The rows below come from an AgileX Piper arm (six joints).
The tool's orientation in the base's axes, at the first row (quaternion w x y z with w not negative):
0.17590 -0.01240 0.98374 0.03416
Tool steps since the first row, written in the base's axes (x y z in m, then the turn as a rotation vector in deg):
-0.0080 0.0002 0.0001 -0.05 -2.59 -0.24
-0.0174 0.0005 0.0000 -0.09 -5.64 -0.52
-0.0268 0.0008 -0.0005 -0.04 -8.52 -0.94
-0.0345 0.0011 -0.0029 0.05 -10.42 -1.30
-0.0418 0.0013 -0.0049 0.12 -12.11 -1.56
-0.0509 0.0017 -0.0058 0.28 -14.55 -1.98
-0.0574 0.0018 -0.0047 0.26 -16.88 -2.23
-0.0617 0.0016 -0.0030 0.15 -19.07 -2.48
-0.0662 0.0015 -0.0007 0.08 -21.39 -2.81
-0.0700 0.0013 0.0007 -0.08 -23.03 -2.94
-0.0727 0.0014 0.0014 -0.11 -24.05 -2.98
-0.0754 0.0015 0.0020 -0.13 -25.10 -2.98
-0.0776 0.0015 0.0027 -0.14 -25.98 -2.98
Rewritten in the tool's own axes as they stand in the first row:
0.0075 0.0005 -0.0028 0.16 -2.60 0.02
0.0163 0.0011 -0.0060 0.33 -5.65 0.05
0.0253 0.0017 -0.0087 0.47 -8.56 0.26
0.0333 0.0022 -0.0091 0.53 -10.48 0.49
0.0409 0.0025 -0.0098 0.58 -12.18 0.63
0.0497 0.0032 -0.0120 0.60 -14.65 0.91
0.0554 0.0036 -0.0153 0.74 -16.99 0.97
0.0589 0.0037 -0.0184 0.96 -19.18 1.01
0.0623 0.0039 -0.0221 1.16 -21.51 1.13
0.0654 0.0039 -0.0247 1.38 -23.15 1.08
0.0677 0.0041 -0.0263 1.43 -24.17 1.03
0.0700 0.0044 -0.0278 1.47 -25.22 0.95
0.0718 0.0045 -0.0292 1.49 -26.09 0.88

